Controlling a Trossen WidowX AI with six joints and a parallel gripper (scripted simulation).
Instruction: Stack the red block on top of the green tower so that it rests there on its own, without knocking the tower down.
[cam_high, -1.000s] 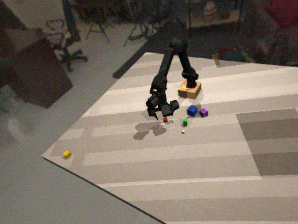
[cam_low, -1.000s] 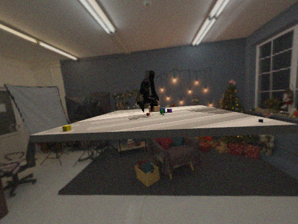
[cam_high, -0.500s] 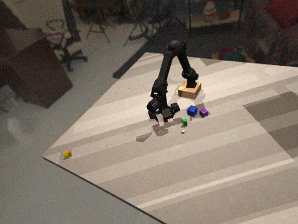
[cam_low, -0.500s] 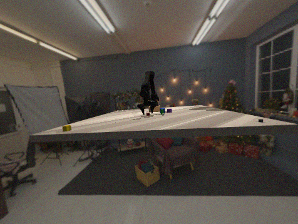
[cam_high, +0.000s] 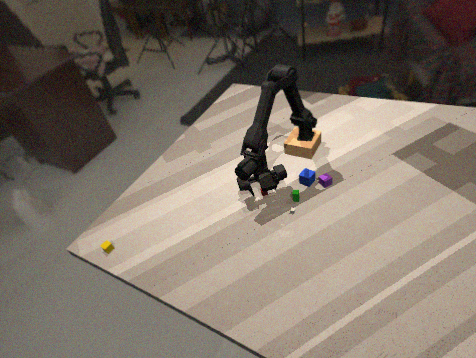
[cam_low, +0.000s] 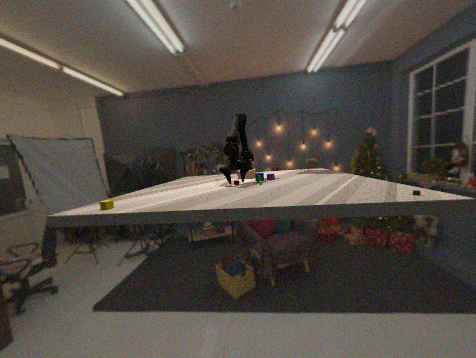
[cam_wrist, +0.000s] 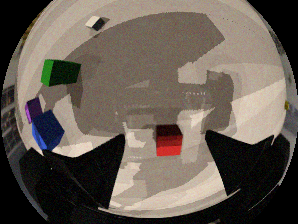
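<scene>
The white cube lies 130 mm to the left of my gripper tip and 70 mm ahead of it. From my gripper tip the other things lie so: blue cube: 150 mm to the left, 100 mm behind, 10 mm above; purple cube: 220 mm to the left, 100 mm behind, 10 mm above; red block: right at my gripper tip.
</scene>
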